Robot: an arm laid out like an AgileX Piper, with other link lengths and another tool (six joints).
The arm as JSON. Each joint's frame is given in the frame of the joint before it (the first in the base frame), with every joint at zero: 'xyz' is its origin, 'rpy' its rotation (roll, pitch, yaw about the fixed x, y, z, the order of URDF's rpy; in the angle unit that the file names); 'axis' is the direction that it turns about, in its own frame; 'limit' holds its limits. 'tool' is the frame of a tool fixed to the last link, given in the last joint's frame.
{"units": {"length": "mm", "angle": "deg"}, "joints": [
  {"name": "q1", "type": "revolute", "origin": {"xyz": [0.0, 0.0, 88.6], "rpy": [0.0, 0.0, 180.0]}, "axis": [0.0, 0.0, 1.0], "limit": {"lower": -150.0, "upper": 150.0}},
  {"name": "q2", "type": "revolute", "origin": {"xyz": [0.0, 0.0, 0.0], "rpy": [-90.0, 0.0, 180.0]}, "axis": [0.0, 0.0, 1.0], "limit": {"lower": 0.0, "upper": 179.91}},
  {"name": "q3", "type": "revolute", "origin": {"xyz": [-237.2, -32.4, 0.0], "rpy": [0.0, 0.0, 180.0]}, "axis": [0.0, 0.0, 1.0], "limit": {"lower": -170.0, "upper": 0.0}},
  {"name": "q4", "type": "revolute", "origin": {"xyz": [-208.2, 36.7, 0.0], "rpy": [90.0, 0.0, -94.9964]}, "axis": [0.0, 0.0, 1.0], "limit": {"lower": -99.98, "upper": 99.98}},
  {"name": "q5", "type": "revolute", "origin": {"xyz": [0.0, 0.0, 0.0], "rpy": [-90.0, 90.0, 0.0]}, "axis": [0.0, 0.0, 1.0], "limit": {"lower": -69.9, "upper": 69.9}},
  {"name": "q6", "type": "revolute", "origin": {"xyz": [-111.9, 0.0, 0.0], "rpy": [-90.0, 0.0, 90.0]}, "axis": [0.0, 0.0, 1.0], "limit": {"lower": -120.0, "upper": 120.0}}
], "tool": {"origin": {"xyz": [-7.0, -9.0, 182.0], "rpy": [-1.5, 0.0, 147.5]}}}
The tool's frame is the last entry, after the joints.
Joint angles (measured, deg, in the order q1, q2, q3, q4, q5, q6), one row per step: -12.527 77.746 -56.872 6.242 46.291 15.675; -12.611 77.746 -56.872 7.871 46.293 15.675; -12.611 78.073 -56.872 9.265 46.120 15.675; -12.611 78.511 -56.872 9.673 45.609 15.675; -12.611 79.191 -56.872 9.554 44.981 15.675; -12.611 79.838 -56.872 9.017 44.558 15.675; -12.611 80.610 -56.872 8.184 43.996 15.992; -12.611 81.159 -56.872 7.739 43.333 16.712; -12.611 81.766 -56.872 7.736 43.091 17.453; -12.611 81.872 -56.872 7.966 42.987 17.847; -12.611 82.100 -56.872 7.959 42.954 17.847; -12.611 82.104 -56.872 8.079 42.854 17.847; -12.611 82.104 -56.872 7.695 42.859 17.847; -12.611 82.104 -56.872 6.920 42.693 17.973; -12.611 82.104 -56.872 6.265 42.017 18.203; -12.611 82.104 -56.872 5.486 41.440 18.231; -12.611 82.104 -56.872 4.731 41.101 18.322
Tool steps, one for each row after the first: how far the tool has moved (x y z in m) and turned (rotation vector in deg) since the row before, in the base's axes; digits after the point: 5 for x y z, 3 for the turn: 0.00154 0.00536 0.00101 1.530 -0.339 -0.529; 0.00182 0.00477 -0.00046 1.334 -0.139 -0.410; 0.00217 0.00074 -0.00101 0.344 -0.145 -0.196; 0.00187 -0.00124 -0.00255 -0.128 0.091 -0.066; 0.00057 -0.00235 -0.00315 -0.469 0.340 0.098; 0.00076 -0.00351 -0.00372 -0.600 0.390 -0.097; 0.00191 -0.00234 -0.00190 -0.124 -0.012 -0.577; 0.00042 -0.00019 -0.00292 0.414 0.354 -0.684; 0.00061 0.00065 -0.00020 0.390 -0.047 -0.440; -0.00016 -0.00001 -0.00126 0.035 0.192 -0.002; 0.00055 0.00025 0.00028 0.084 -0.116 -0.055; -0.00040 -0.00128 -0.00025 -0.350 0.083 0.133; -0.00001 -0.00284 -0.00008 -0.694 -0.002 0.137; 0.00237 -0.00314 0.00120 -0.665 -0.521 -0.049; 0.00179 -0.00336 0.00095 -0.845 -0.397 0.189; 0.00080 -0.00293 0.00046 -0.732 -0.177 0.153
